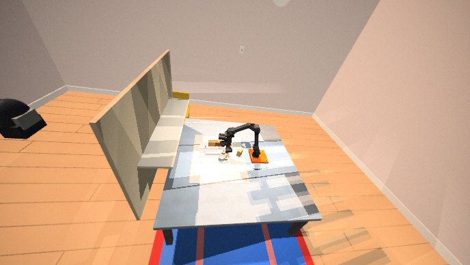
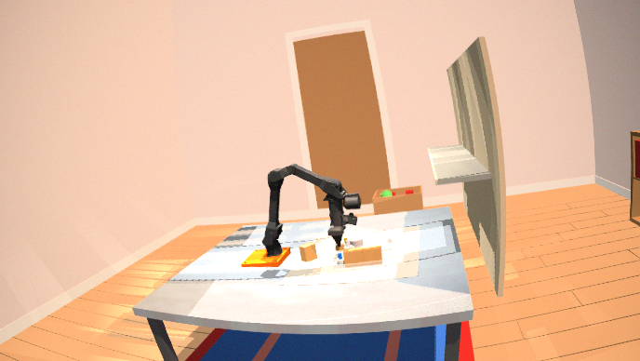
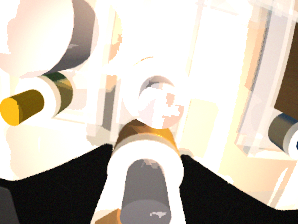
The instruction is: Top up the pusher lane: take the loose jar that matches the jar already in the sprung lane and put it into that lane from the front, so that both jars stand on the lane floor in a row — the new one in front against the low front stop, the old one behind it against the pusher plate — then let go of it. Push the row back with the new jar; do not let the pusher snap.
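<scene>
My gripper tip is 160 mm short of the clear lane unit, 30 mm to the left of it and 40 mm above it. Round my gripper tip: small brown box: 140 mm behind, 10 mm to the left, 20 mm below; shelf: 530 mm ahead, 20 mm to the right, 310 mm above.
</scene>
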